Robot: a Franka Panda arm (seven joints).
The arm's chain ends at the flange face. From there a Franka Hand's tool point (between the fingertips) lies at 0.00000 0.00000 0.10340 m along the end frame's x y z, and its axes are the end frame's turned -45 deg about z.
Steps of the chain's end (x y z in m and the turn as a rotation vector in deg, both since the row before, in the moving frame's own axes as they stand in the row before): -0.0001 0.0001 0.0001 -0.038 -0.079 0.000; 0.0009 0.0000 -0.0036 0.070 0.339 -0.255; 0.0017 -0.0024 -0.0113 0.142 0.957 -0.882; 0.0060 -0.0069 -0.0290 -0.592 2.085 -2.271; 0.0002 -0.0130 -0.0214 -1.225 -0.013 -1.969; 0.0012 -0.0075 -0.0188 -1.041 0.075 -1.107; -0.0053 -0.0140 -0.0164 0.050 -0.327 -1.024; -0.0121 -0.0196 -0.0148 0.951 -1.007 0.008; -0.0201 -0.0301 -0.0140 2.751 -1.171 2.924; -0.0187 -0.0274 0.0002 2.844 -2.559 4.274
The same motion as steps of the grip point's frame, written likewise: -0.0003 -0.0001 0.0001 0.029 -0.083 0.000; 0.0012 0.0010 -0.0036 -0.190 0.289 -0.255; 0.0043 0.0005 -0.0113 -0.576 0.777 -0.882; 0.0111 0.0027 -0.0291 -1.893 1.056 -2.271; 0.0078 -0.0075 -0.0214 -0.857 -0.875 -1.969; 0.0049 -0.0030 -0.0188 -0.789 -0.683 -1.107; 0.0058 -0.0141 -0.0164 0.267 -0.196 -1.024; 0.0052 -0.0249 -0.0148 1.385 -0.040 0.008; 0.0092 -0.0404 -0.0141 2.773 1.117 2.924; 0.0068 -0.0395 0.0000 3.820 0.202 4.274
